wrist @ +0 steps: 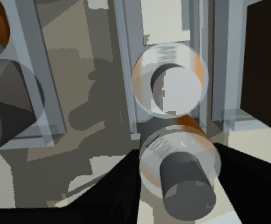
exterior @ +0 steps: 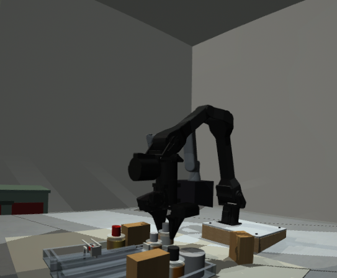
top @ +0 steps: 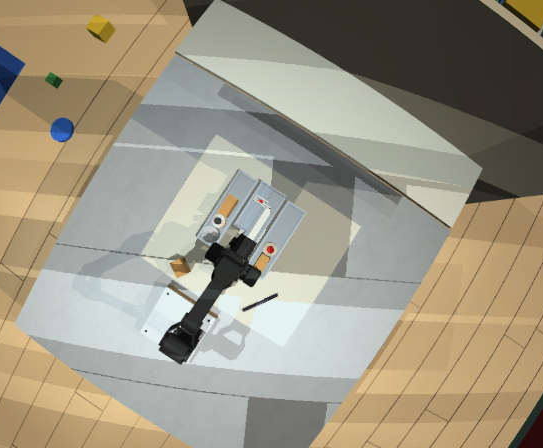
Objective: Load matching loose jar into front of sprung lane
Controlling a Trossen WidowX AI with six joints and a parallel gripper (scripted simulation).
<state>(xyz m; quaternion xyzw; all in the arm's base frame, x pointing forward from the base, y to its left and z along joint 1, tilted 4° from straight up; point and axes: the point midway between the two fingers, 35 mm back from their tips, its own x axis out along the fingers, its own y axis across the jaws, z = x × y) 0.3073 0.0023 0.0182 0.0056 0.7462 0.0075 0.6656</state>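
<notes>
Right now the grey cylinder is 13 cm to the left of my gripper tip, 4 cm ahead of it and 2 cm below it. Also, from my gripper tip: sprung lane (18 cm ahead, 3 cm below, 2 cm to the left); black rod (16 cm to the right, 8 cm behind, 4 cm below); red mark (23 cm ahead, 4 cm to the left, 2 cm above).
</notes>
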